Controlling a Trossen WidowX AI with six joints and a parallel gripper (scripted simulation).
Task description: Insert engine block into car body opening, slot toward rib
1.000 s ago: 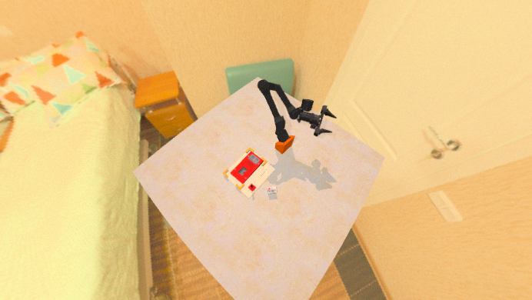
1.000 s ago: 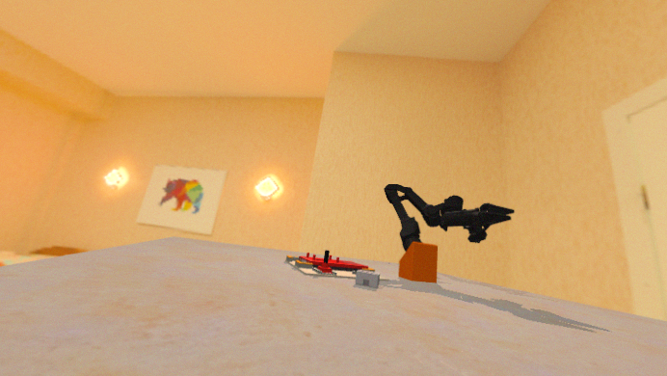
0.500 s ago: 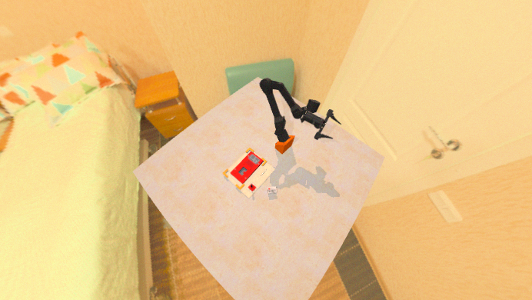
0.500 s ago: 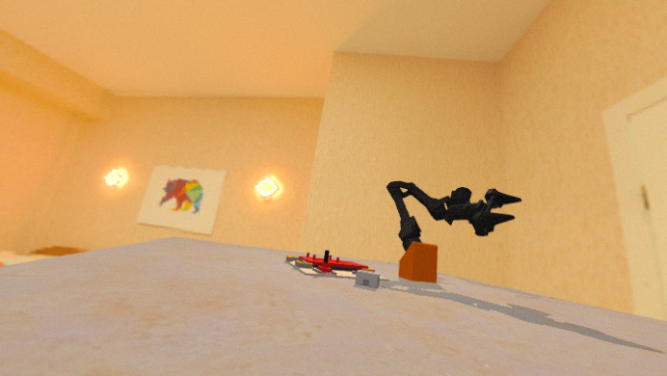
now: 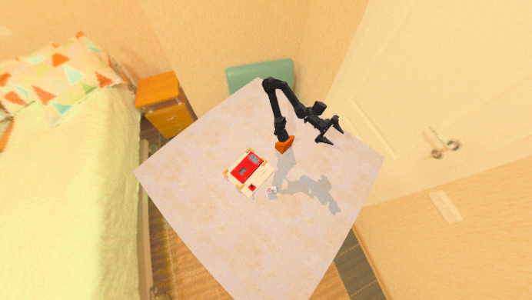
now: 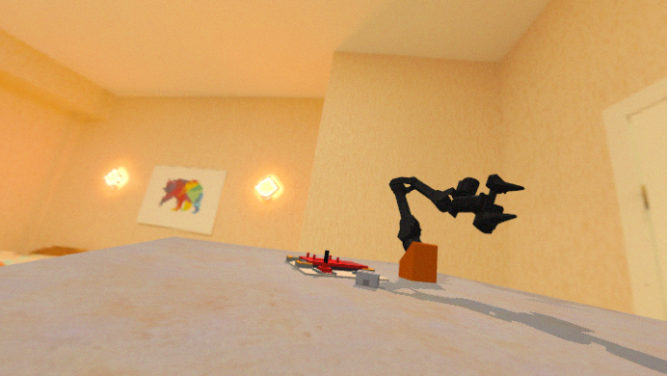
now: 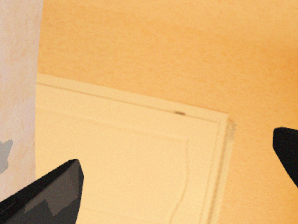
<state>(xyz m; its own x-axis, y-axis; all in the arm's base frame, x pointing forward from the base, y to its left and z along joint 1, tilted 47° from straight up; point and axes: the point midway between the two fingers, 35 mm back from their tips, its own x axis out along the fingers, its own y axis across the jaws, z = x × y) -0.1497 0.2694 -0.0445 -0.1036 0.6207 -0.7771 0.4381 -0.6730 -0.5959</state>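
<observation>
Now: gripper tip 41 cm short of the grey engine block, 25 cm above it and 5 cm to the left of it.
</observation>
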